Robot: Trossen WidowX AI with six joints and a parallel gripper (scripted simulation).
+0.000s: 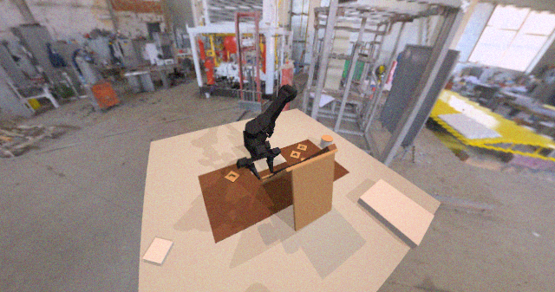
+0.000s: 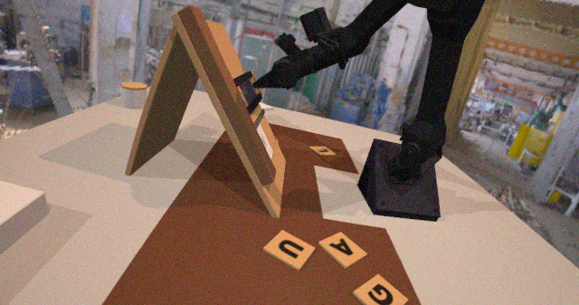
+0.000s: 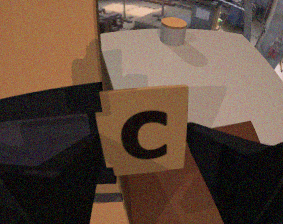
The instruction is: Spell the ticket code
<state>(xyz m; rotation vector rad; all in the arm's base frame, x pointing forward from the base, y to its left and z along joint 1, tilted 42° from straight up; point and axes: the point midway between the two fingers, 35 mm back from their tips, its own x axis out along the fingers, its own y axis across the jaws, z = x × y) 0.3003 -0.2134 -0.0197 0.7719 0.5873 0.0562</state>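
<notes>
The white ticket is 15 cm to the left of my gripper tip, 8 cm below it and 3 cm behind it. Round my gripper tip: brown mat: 17 cm below, 15 cm to the left, 13 cm behind; letter tile: 35 cm to the left, 17 cm below, 8 cm behind; white pad: 45 cm to the right, 16 cm below, 6 cm behind.
</notes>
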